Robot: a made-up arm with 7 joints.
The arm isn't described. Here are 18 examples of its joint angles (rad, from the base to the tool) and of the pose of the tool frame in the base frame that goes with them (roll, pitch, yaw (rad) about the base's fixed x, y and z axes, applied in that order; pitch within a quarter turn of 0, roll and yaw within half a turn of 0; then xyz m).
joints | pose
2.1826 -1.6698 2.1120 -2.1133 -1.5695 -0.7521 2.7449 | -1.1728 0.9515 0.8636 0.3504 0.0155 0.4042
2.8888 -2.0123 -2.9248 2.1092 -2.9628 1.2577 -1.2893 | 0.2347 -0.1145 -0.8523 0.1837 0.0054 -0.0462
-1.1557 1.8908 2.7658 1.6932 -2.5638 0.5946 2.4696 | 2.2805 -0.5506 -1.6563 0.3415 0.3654 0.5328
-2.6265 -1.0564 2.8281 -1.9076 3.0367 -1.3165 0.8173 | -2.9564 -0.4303 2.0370 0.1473 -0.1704 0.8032
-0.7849 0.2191 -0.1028 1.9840 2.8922 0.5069 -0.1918 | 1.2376 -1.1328 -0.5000 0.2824 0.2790 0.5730
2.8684 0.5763 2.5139 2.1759 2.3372 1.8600 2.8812 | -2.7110 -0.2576 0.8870 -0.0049 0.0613 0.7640
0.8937 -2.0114 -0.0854 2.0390 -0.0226 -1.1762 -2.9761 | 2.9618 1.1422 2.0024 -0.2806 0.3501 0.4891
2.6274 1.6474 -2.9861 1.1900 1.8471 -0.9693 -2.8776 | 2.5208 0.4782 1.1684 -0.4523 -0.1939 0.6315
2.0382 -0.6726 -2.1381 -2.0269 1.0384 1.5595 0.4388 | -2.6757 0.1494 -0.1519 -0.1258 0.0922 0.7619
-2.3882 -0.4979 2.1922 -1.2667 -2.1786 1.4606 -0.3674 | 1.4805 0.9339 0.4901 -0.1107 -0.0975 0.8092
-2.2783 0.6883 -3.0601 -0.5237 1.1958 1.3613 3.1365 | 1.9561 -0.2825 2.0294 -0.3897 0.2973 0.7815
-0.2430 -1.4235 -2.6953 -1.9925 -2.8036 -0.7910 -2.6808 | 2.8791 -0.0110 2.5534 -0.2345 -0.1816 0.7207
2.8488 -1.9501 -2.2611 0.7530 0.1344 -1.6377 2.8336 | -1.8187 -1.0328 2.8282 0.5535 0.1294 0.0842
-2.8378 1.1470 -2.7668 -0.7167 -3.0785 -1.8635 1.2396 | 3.0240 -0.3849 1.4830 -0.5441 0.1832 0.5692
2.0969 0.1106 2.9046 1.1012 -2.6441 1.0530 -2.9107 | 2.7370 -0.2109 0.8298 -0.0203 0.1747 0.9790
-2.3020 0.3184 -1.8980 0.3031 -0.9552 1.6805 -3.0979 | 1.6781 -1.2826 -2.7424 -0.1021 -0.0159 0.9443
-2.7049 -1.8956 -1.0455 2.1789 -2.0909 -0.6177 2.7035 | 2.6400 -0.0452 1.4445 0.1148 -0.2459 0.4942
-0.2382 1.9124 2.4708 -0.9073 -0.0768 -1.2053 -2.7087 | -1.1052 -0.3787 -2.2193 0.3075 0.2654 0.0019
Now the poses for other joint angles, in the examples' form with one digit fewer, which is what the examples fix.
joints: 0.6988 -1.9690 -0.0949 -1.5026 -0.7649 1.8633 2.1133
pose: -1.557 0.705 -3.025 -0.251 0.264 -0.010
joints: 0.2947 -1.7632 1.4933 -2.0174 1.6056 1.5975 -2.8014
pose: -0.224 0.091 1.148 -0.175 0.248 0.162
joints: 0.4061 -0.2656 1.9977 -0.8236 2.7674 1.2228 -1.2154
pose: -1.152 0.318 2.717 0.046 0.267 0.851
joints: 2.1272 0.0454 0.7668 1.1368 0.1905 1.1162 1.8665
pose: 0.799 -0.426 1.952 -0.330 -0.054 0.754
